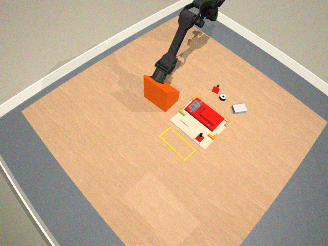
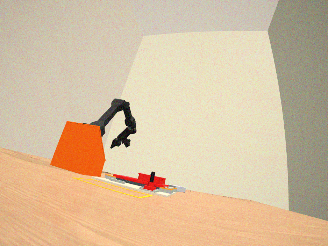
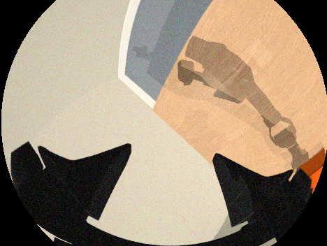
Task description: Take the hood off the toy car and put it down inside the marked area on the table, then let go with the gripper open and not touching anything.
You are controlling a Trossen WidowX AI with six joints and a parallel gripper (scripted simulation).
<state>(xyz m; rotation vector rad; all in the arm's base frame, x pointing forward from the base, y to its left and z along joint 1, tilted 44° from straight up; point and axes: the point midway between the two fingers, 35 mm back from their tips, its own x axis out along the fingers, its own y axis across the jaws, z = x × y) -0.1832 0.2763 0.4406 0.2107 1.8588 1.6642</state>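
Right now my gripper tip is 480 mm short of the black-and-white wheel, 210 mm to the left of it and 200 mm above it. From my gripper tip the other things lie so: red hood 540 mm ahead, 380 mm to the right, 160 mm below; beige base plate 520 mm ahead, 420 mm to the right, 190 mm below.
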